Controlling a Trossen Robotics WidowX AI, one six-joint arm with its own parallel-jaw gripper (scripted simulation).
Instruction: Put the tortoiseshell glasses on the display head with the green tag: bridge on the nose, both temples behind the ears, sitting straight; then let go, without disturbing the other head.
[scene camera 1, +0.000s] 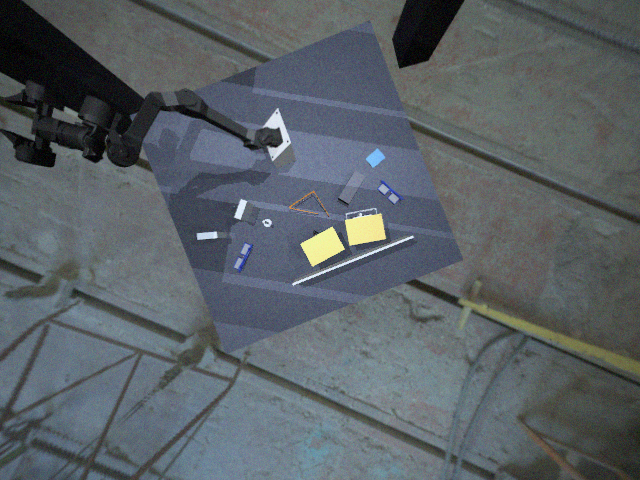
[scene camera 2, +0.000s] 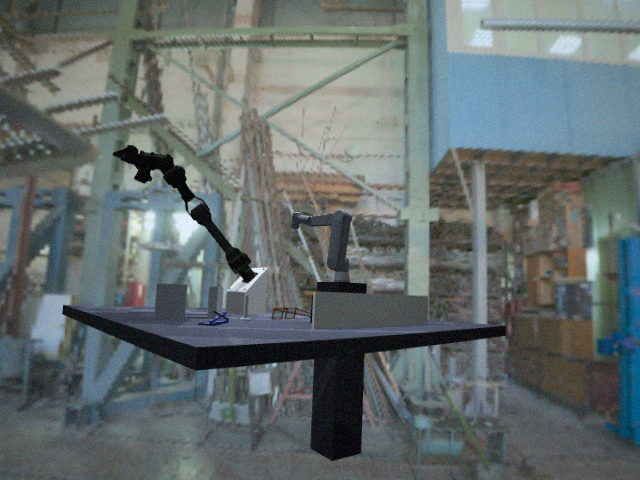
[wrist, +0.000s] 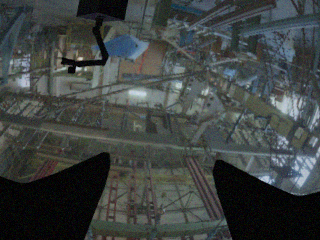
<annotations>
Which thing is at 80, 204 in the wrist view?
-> My gripper.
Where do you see my gripper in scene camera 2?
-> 116, 156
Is my gripper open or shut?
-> Open.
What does my gripper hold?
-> Nothing.
</annotations>
